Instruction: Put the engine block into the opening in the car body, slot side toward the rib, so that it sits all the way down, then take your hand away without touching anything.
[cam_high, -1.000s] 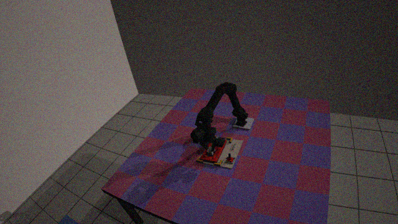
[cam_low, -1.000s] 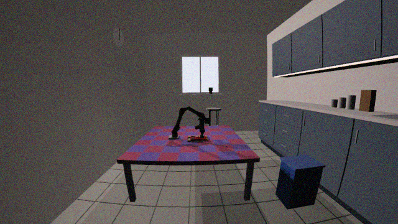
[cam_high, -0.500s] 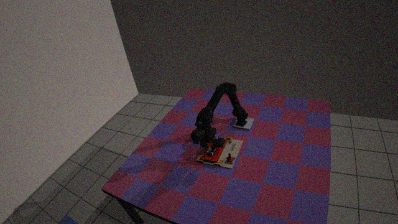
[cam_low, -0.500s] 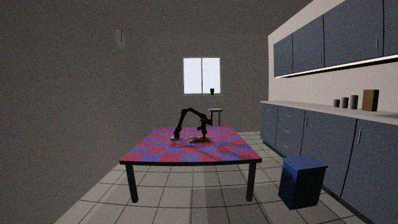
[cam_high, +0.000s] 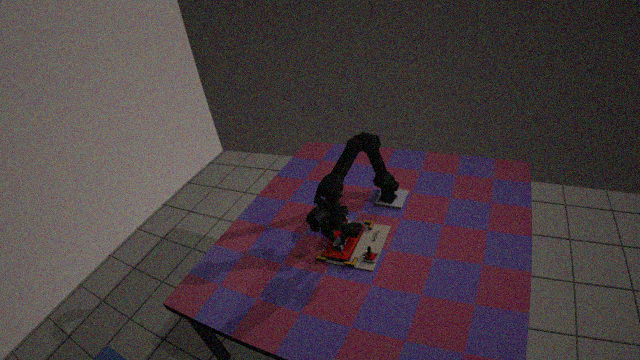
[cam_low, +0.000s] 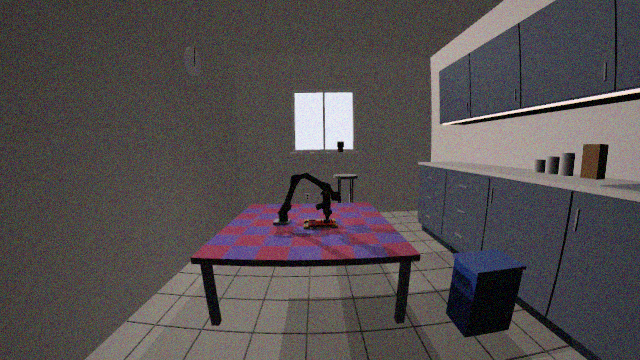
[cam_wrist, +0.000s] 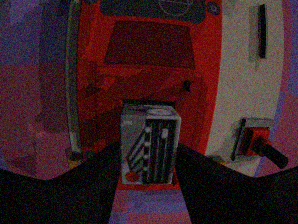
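Now: the grey engine block 1 cm below my gripper tip.
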